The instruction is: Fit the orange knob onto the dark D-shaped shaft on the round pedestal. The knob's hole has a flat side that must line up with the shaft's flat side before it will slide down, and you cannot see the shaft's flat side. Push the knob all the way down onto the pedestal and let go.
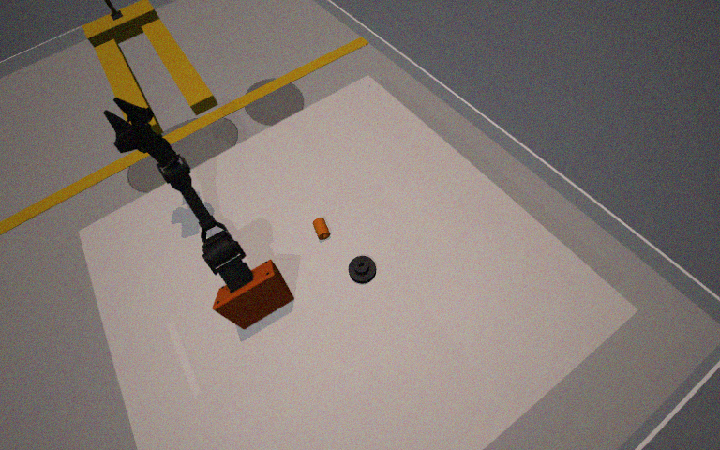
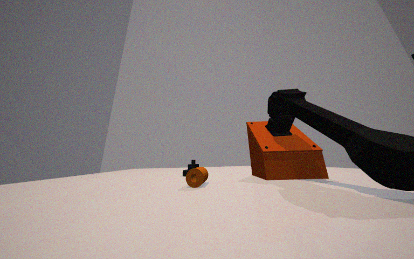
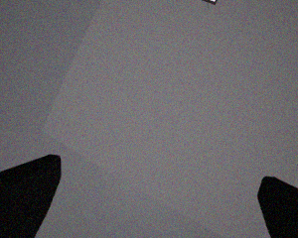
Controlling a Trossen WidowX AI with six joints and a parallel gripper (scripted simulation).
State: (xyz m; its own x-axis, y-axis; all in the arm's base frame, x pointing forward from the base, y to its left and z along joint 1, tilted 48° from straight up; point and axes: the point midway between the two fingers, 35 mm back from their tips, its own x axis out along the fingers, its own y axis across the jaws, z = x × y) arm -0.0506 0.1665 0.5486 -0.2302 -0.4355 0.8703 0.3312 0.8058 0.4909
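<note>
Now: gripper tip 320 mm short of the orange knob, 430 mm to the left of it and 410 mm above it. The rest, counted from my gripper tip: shaft (360 mm ahead, 630 mm to the right, 400 mm below).
</note>
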